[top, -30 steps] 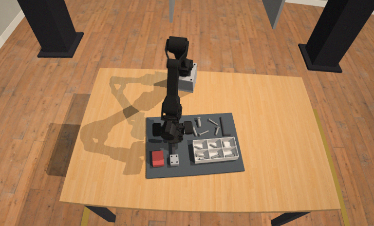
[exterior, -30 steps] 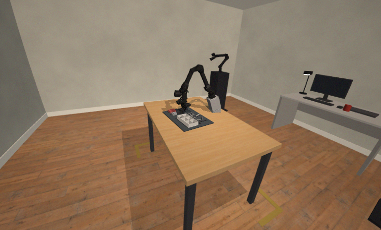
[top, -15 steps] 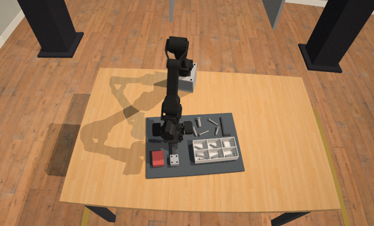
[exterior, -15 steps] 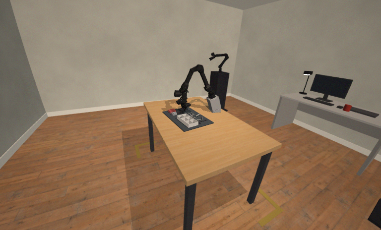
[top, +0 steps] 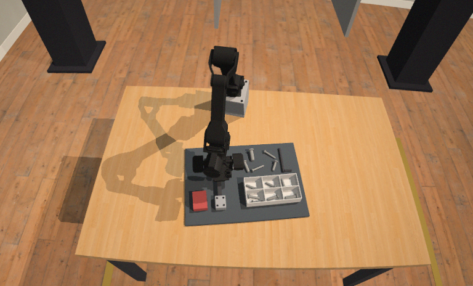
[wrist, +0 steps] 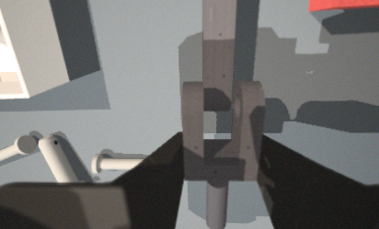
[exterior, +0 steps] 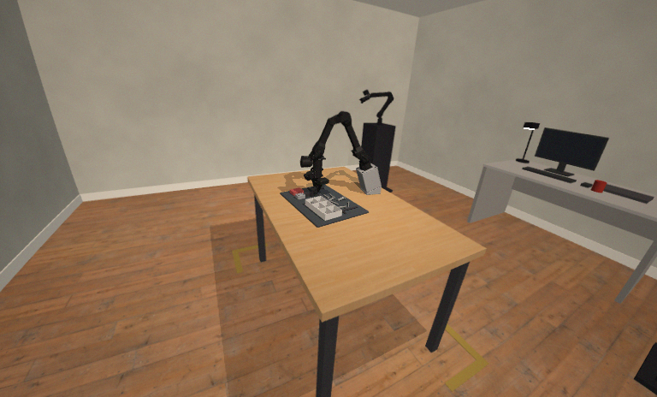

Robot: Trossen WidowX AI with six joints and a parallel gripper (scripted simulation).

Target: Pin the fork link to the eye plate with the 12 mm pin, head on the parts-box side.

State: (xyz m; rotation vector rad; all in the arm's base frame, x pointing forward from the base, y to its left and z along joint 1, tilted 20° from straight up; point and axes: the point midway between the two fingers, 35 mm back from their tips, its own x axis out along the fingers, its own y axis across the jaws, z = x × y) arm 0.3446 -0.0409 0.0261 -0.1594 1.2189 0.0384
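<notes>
The dark eye plate bar is 50 mm below my hand and 40 mm ahead of it. From my hand the other things lie so: pale pin: 110 mm to the left, 60 mm below, 50 mm behind; then light grey block: 110 mm ahead, 50 mm below, 10 mm to the left; then red block: 110 mm ahead, 60 mm to the right, 50 mm below.
</notes>
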